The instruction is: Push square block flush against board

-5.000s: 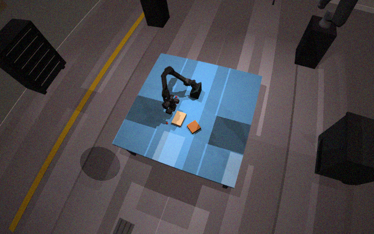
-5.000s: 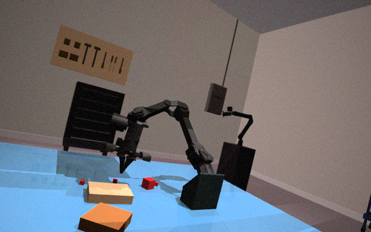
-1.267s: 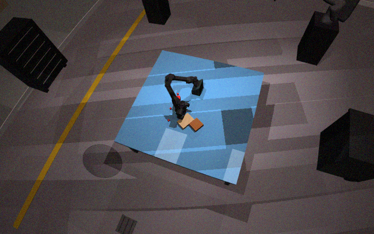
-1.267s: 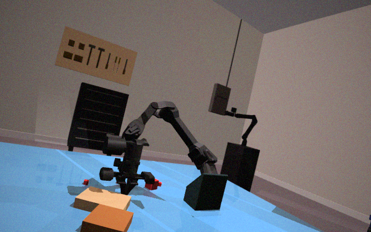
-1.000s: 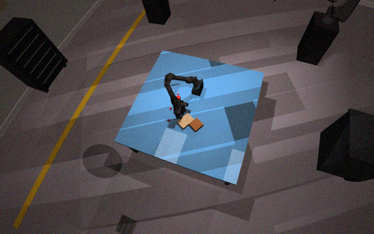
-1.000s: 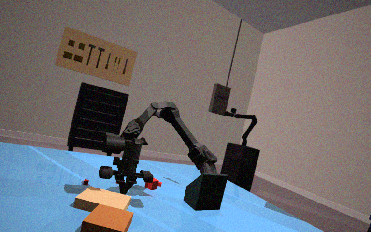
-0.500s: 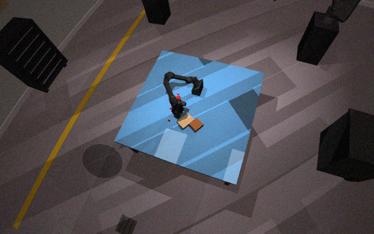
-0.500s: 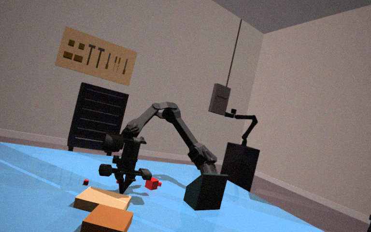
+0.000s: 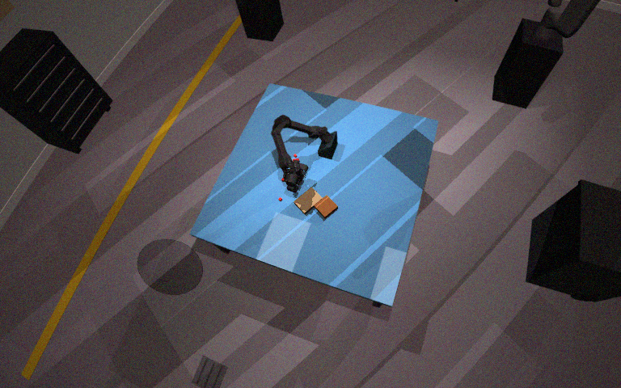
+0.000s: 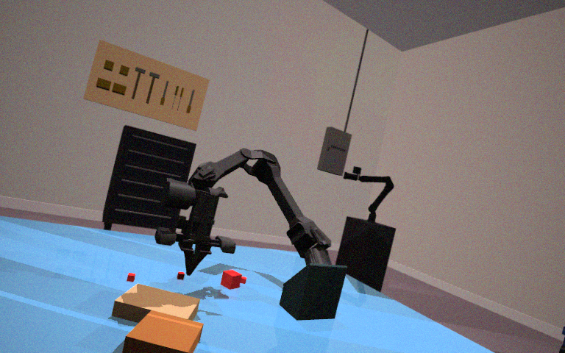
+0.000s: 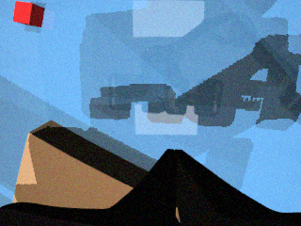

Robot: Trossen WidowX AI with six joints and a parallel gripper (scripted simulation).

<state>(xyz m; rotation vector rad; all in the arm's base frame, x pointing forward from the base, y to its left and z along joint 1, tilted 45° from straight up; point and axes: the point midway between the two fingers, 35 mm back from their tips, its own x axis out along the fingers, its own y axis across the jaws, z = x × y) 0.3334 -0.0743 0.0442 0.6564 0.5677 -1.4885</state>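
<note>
My gripper tip is 20 cm to the right of the orange square block, 8 cm short of it and 4 cm above it. From my gripper tip the other things lie so: light tan board 8 cm to the left, 7 cm ahead, 4 cm below; then red cube 16 cm behind, 9 cm to the right, 4 cm below.
</note>
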